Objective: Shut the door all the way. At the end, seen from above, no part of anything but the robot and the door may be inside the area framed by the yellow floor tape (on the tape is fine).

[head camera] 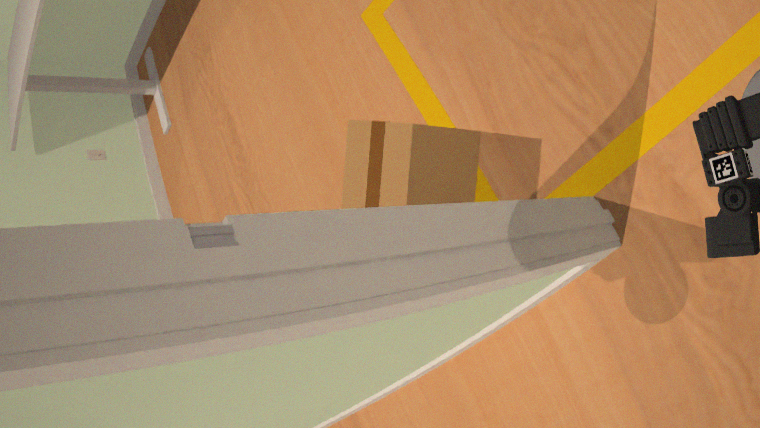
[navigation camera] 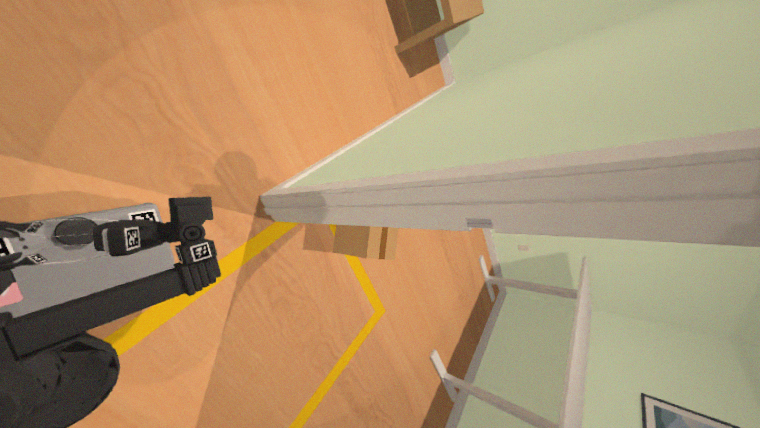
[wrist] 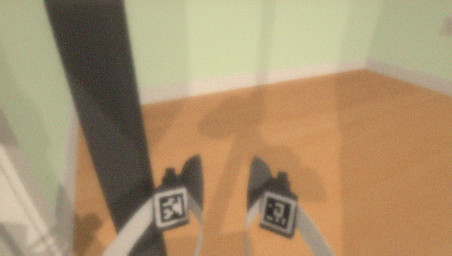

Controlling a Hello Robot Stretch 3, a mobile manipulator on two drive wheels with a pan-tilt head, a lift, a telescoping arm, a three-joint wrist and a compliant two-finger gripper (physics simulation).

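Places are measured from the robot's base along level axes (x left, y back, z up), in millimetres.
Pixels of known places: robot's base, origin of the base link: (navigation camera: 78, 230).
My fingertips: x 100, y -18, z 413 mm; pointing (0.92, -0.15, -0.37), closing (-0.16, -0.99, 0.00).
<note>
For each thing: its top centre in the pictures, then the offset to it from my fingertips. "*": a spot on its surface instead.
- cardboard box, middle of its top: (head camera: 373, 182) (navigation camera: 384, 230) dx -1149, dy +313, dz -134 mm
- grey door jamb, surface spot: (head camera: 340, 249) * dx -658, dy +93, dz +434 mm
A cardboard box (head camera: 390, 164) (navigation camera: 365, 241) stands across one line of the yellow floor tape (head camera: 409, 69) (navigation camera: 340, 356), with part of it on the inner side. Its near part is hidden behind the grey door jamb (head camera: 340, 249) (navigation camera: 398, 204), which has a latch notch. Another tape line runs from near the jamb's foot under the robot's arm. The door leaf is not plainly seen; a pale panelled edge at the lower left of the wrist view may be frame or door. My gripper (wrist: 226, 174) is open and empty above the floor; its fingers are hidden in the head and navigation views.
A white table (head camera: 90, 85) (navigation camera: 575, 340) stands by the green wall beyond the tape. A wooden piece of furniture (navigation camera: 462, 13) stands on the other side of the jamb's wall. A framed picture (navigation camera: 686, 417) hangs at the lower right. The jamb and wall end close to my wrist.
</note>
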